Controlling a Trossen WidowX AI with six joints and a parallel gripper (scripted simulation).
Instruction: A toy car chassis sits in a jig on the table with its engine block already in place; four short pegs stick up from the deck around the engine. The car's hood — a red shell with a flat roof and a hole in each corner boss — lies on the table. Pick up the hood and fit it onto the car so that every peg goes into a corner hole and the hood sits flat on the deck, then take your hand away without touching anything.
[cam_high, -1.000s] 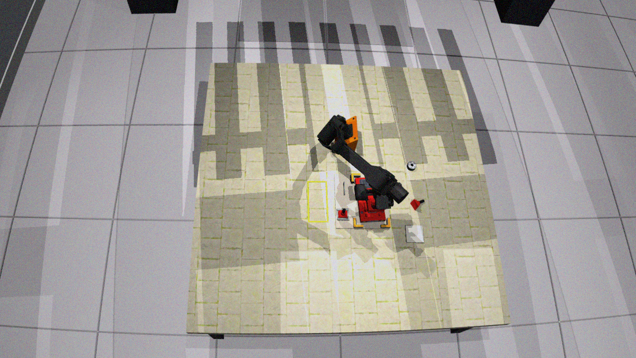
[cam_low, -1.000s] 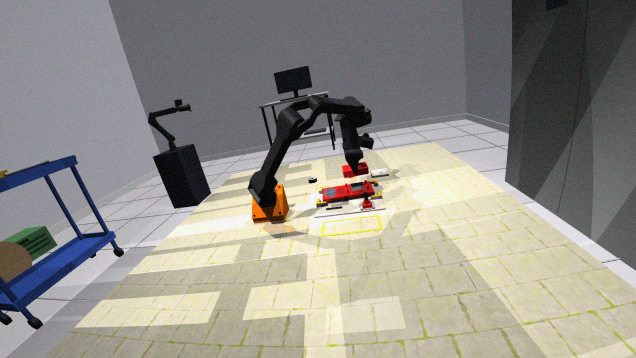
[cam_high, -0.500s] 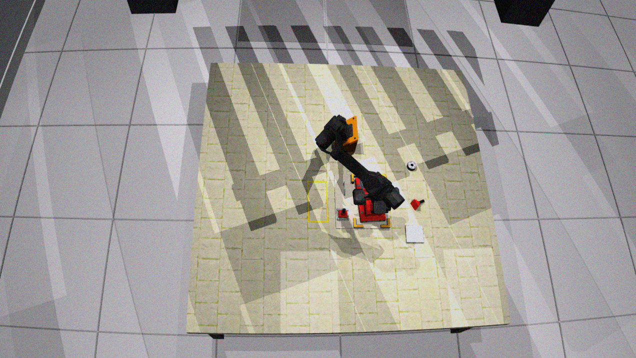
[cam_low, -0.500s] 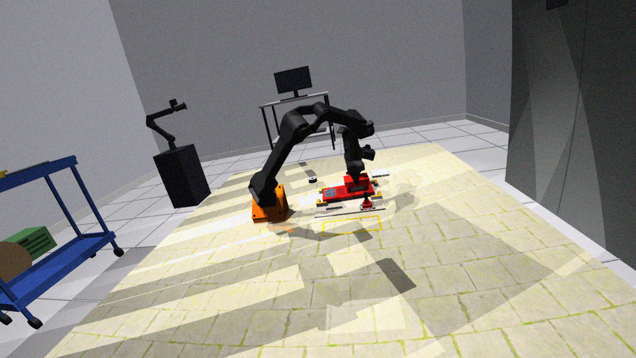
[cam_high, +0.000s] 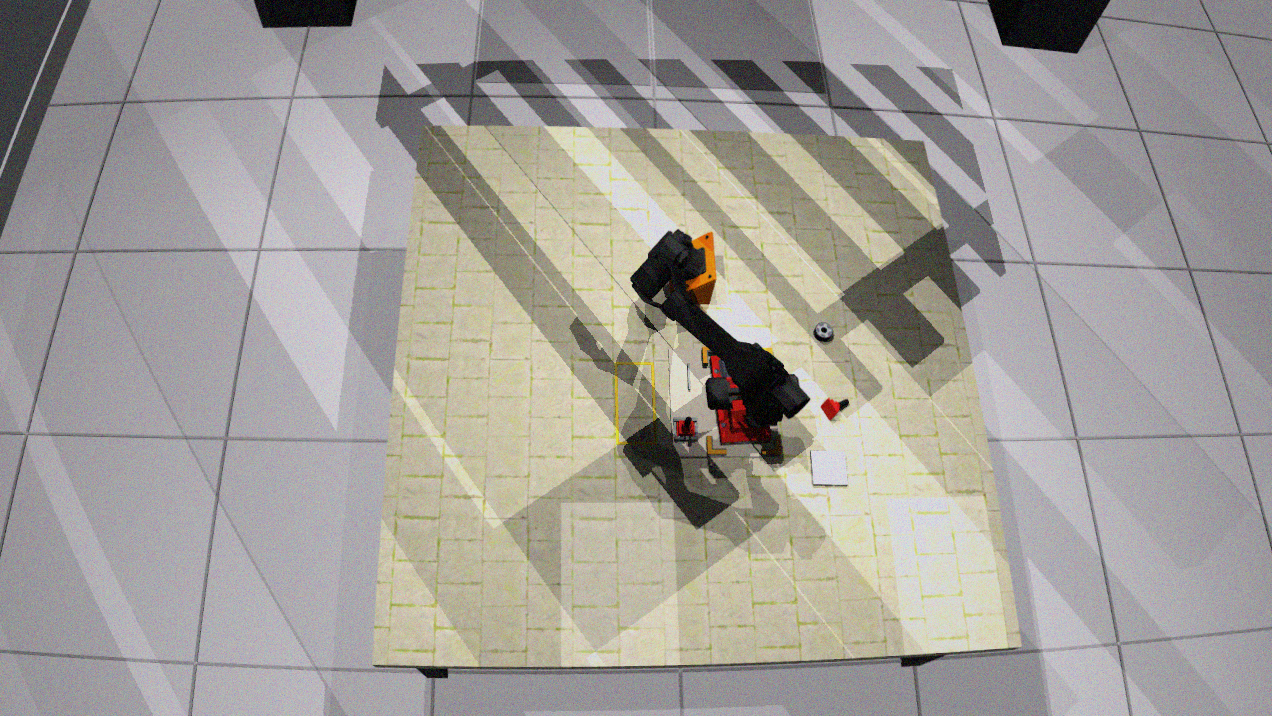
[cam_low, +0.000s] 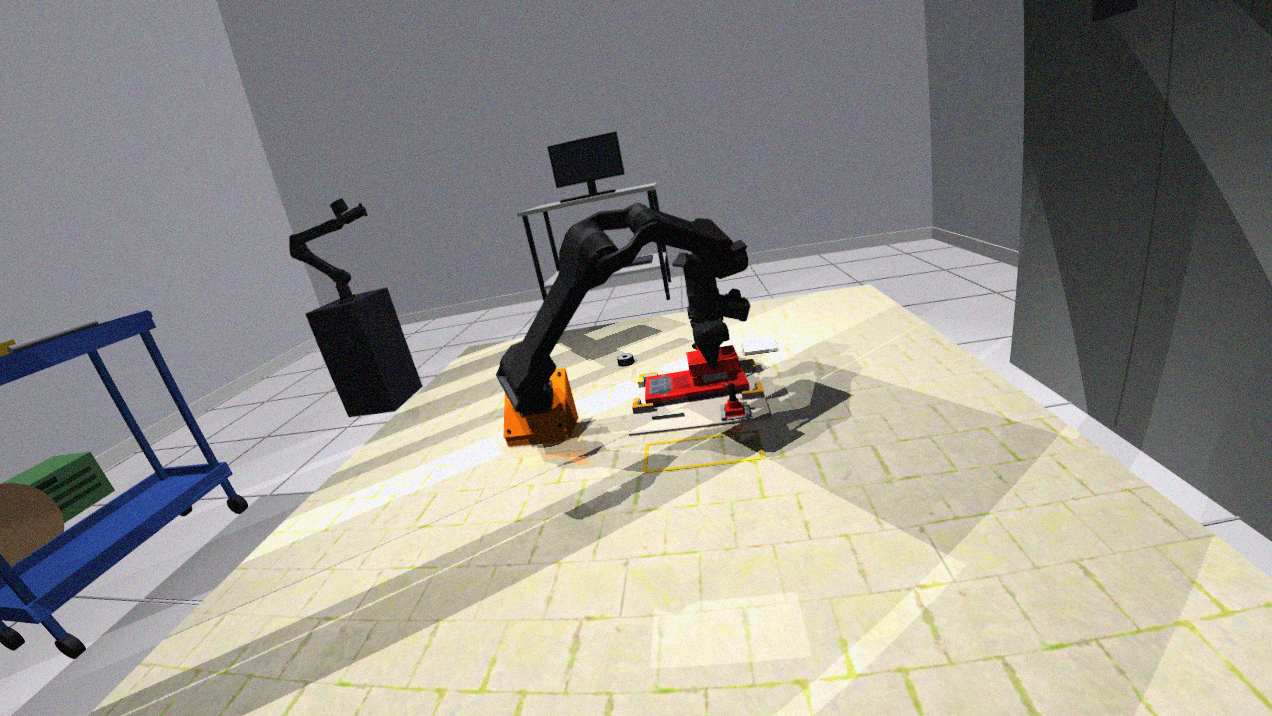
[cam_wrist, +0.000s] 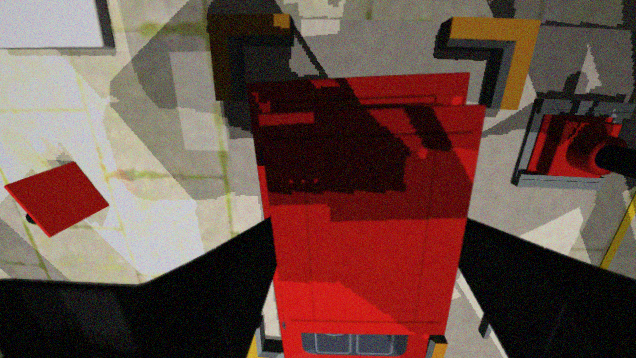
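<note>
My gripper tip is 10 mm to the right of the grey engine block and 30 mm above it. From my gripper tip the other things lie so: red hood 10 mm above; then white plate 110 mm ahead, 180 mm to the left, 50 mm below; then wheel 210 mm behind, 200 mm to the left, 50 mm below.
</note>
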